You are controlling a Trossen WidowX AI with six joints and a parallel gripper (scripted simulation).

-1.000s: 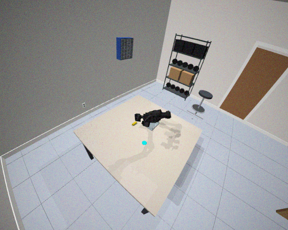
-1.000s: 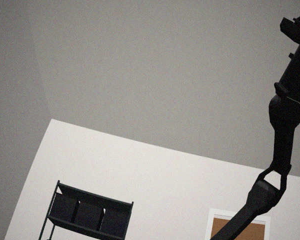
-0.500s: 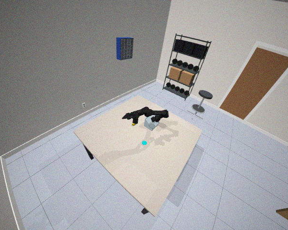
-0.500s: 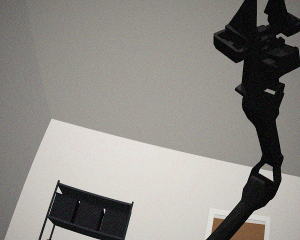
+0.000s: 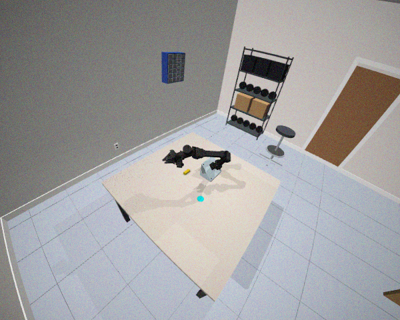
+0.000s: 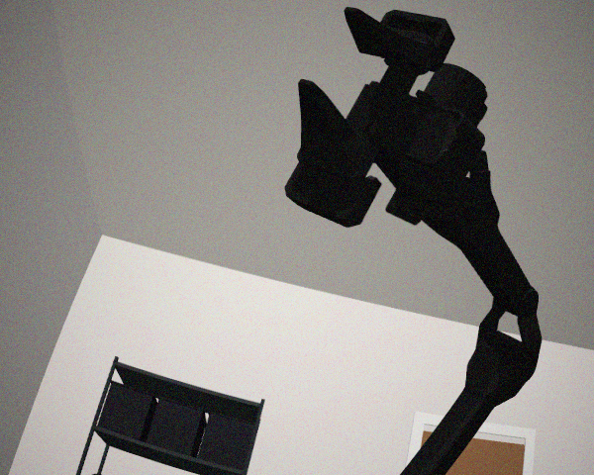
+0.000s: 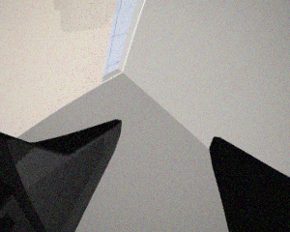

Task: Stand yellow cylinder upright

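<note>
The yellow tall cylinder lies 37 cm below my gripper tip, 32 cm behind it and 4 cm to the right of it. Also, from my gripper tip: cyan circle: 38 cm below, 26 cm to the left, 18 cm behind.
</note>
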